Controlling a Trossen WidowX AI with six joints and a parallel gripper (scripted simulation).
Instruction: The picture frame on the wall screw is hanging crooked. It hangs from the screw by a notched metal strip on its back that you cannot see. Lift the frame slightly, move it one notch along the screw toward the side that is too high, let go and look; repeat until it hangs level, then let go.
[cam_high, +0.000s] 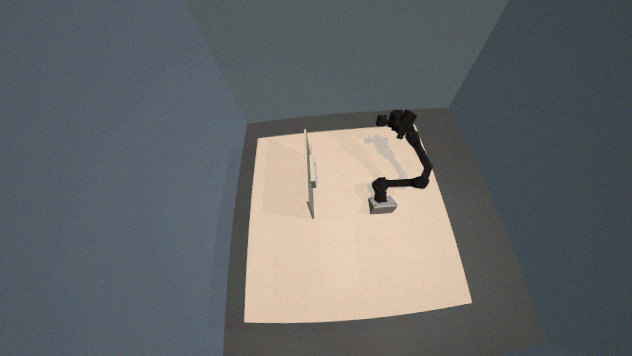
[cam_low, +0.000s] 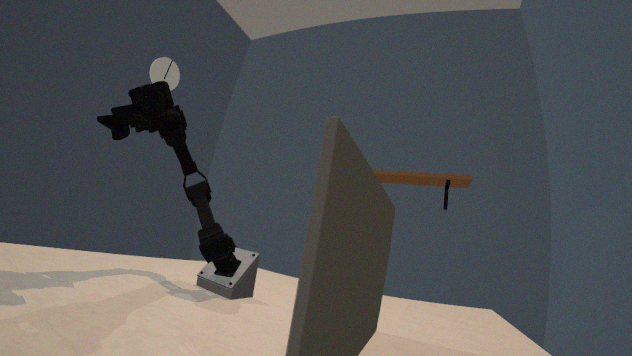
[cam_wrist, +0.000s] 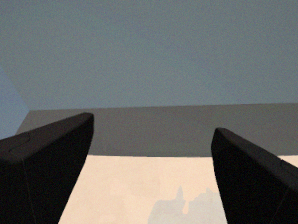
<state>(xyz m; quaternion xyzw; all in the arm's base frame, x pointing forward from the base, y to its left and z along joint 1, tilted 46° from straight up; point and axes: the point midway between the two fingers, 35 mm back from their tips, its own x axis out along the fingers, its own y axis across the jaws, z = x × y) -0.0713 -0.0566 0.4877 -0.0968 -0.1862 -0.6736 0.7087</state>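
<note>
Now: the picture frame 500 mm ahead of my gripper tip, 190 mm to the left of it and 180 mm below it. From my gripper tip the other things lie so: wall panel (510 mm ahead, 200 mm to the left, 200 mm below).
</note>
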